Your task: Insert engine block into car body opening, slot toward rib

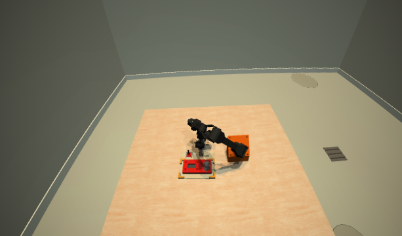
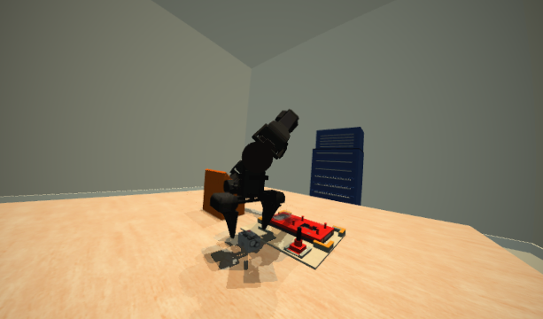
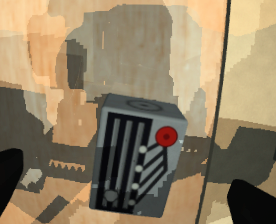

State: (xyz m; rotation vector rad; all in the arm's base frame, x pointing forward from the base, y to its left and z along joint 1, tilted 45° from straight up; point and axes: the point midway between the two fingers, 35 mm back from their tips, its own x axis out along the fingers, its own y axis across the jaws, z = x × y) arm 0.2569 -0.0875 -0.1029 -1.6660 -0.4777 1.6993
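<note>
My gripper tip is 2 cm above the grey engine block.
</note>
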